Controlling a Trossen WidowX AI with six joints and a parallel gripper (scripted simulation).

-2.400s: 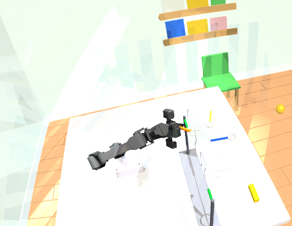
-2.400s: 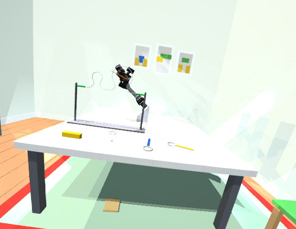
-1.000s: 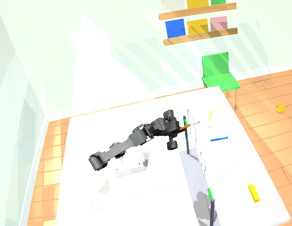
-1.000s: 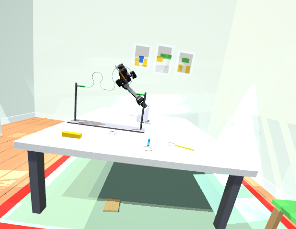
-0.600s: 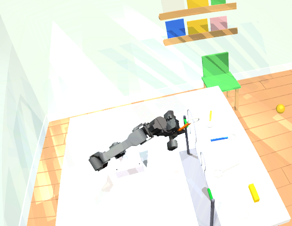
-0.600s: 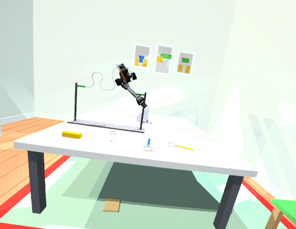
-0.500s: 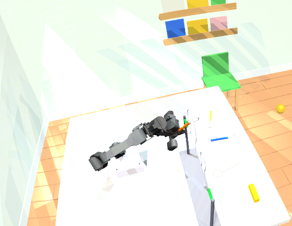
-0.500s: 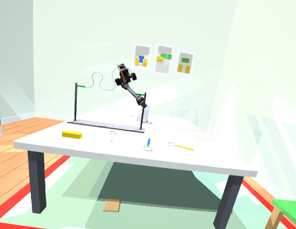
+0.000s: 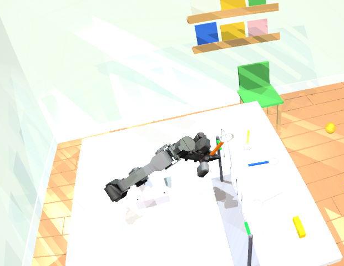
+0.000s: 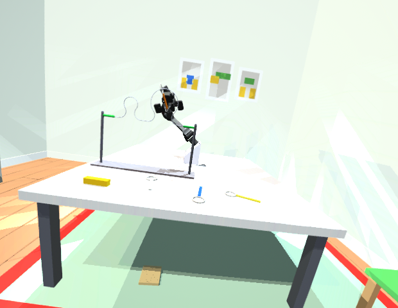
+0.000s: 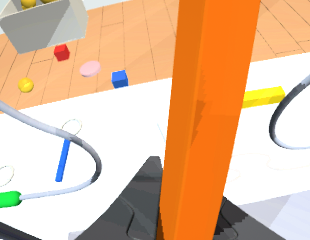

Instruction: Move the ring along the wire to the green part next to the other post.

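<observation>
Right now the orange-handled ring is 9 cm above my gripper tip, 2 cm to the right of it and 1 cm ahead of it. From my gripper tip the other things lie so: blue-handled ring: 37 cm below, 28 cm to the left, 27 cm ahead; then yellow block: 36 cm below, 34 cm ahead, 19 cm to the right; then white-handled ring: 37 cm below, 21 cm ahead, 2 cm to the left.
</observation>
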